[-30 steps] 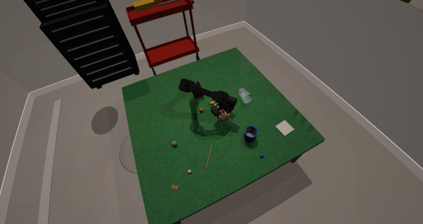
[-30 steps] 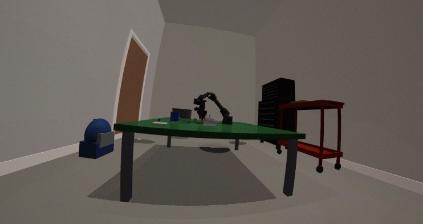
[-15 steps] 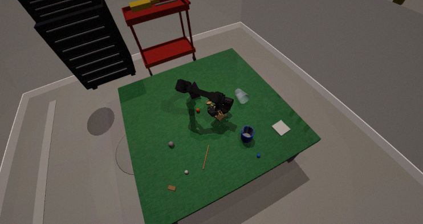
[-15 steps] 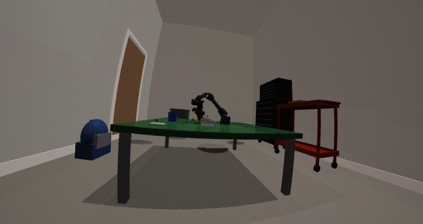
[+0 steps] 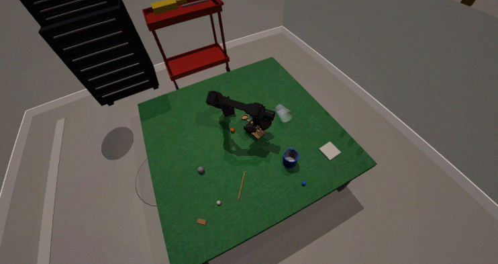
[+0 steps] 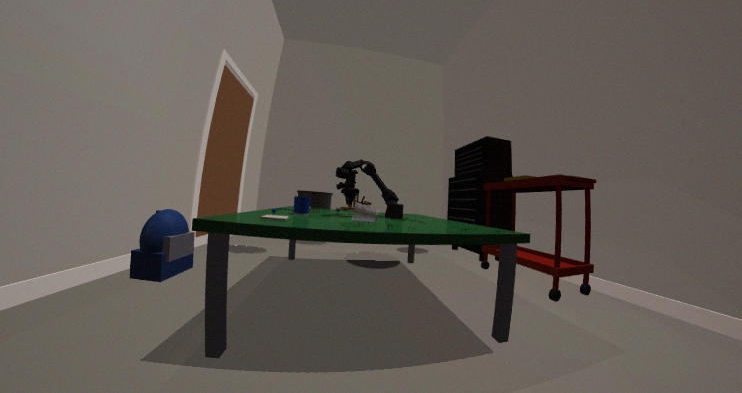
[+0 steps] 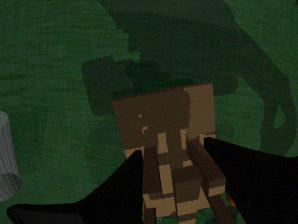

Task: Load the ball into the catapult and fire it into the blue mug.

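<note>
The orange ball lies 110 mm behind my gripper tip, 150 mm to the right of it and 60 mm below it. Also, from my gripper tip: wooden catapult: 70 mm behind, 10 mm to the right, 20 mm above; blue mug: 260 mm ahead, 100 mm to the left, 40 mm below; wooden stick: 280 mm ahead, 230 mm to the right, 70 mm below.
</note>
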